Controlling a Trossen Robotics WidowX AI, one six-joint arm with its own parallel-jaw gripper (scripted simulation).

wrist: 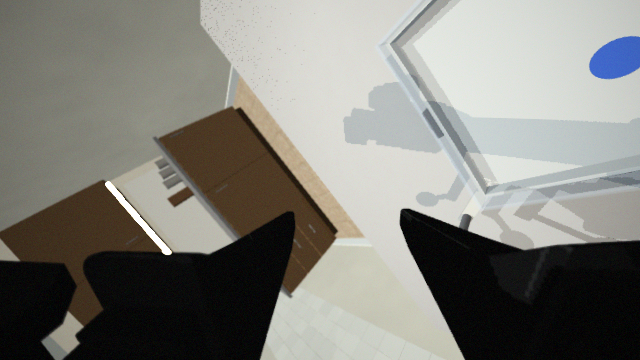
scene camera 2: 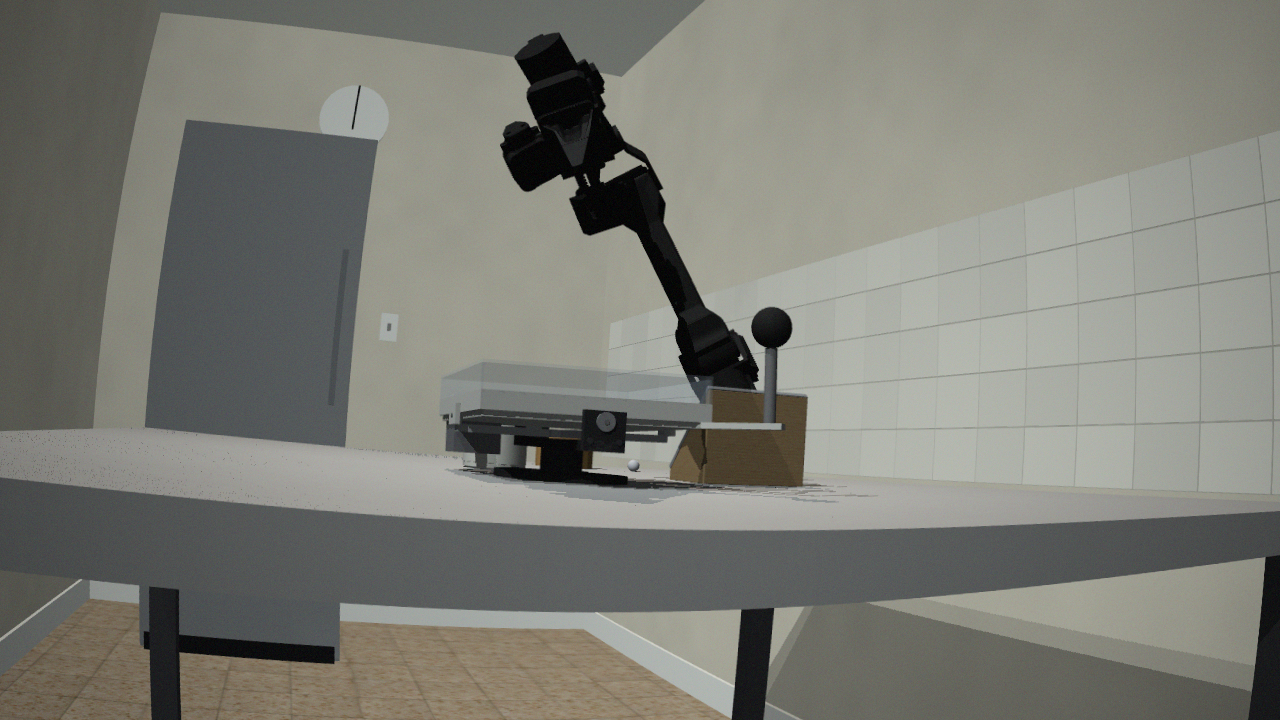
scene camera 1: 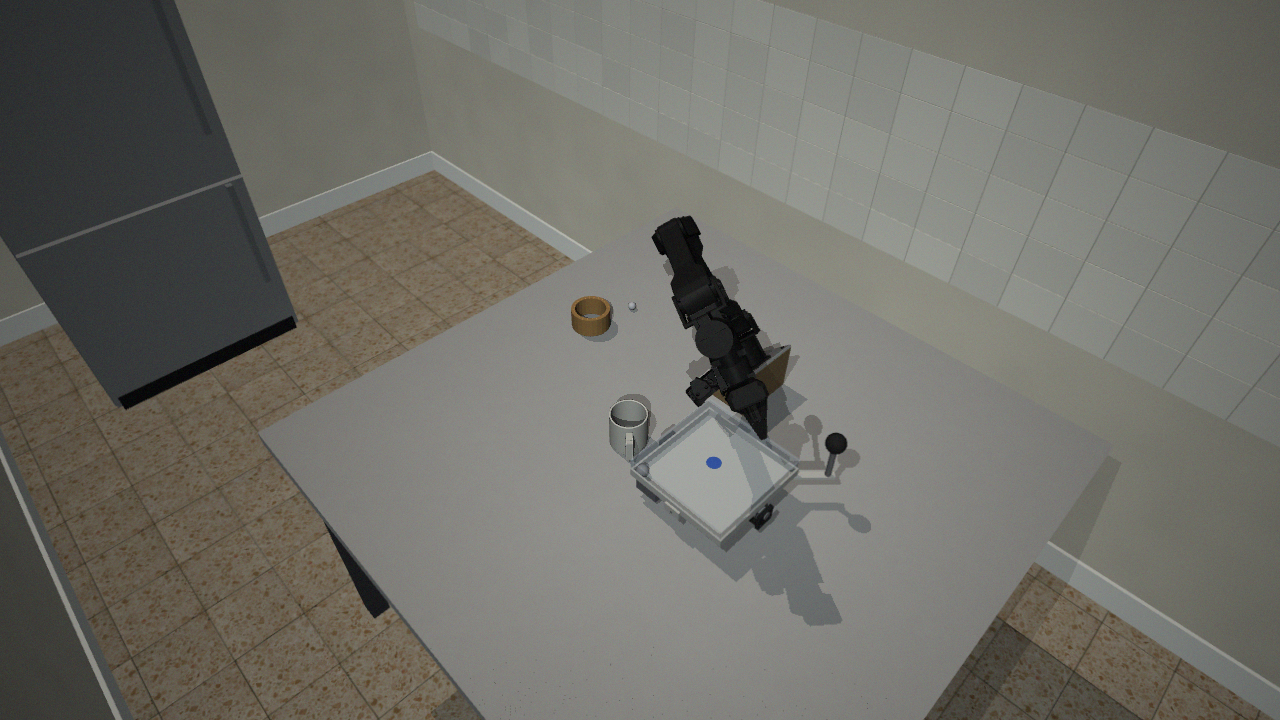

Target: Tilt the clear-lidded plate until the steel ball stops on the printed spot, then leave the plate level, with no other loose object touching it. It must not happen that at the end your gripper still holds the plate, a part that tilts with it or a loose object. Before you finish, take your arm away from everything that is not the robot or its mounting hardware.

My gripper shows in the wrist view [346,217], in scene camera 2 and in scene camera 1. The same spot on my gripper: [scene camera 1: 756,414] is [scene camera 2: 575,135].
